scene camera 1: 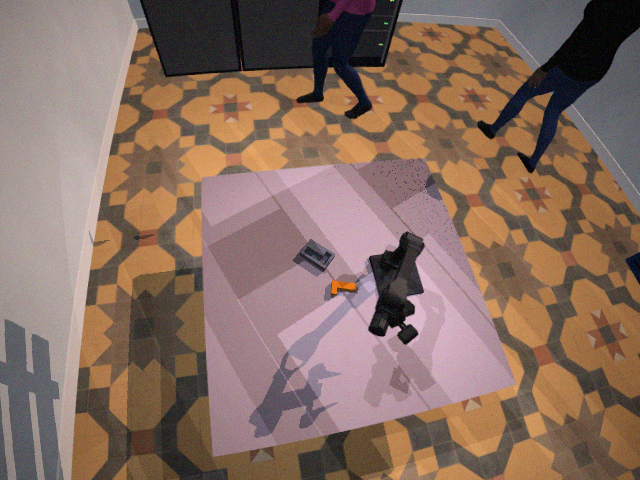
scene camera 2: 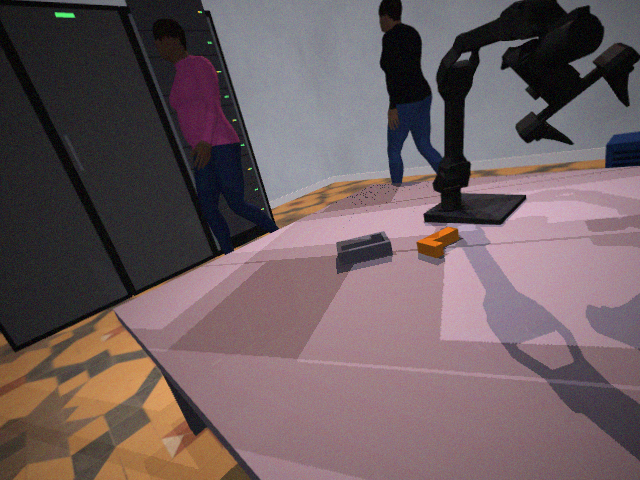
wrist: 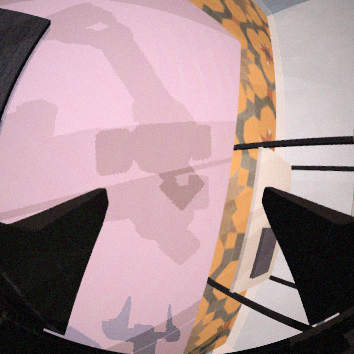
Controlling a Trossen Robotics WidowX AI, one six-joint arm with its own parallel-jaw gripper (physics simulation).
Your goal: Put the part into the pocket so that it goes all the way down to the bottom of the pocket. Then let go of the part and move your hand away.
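Observation:
On the table rests an orange L-shaped block point(scene camera 2: 432, 245), which is out of frame in the wrist view. The gripper point(scene camera 2: 598, 125) is open and holds nothing; the wrist view shows the gripper point(wrist: 186, 195) too.

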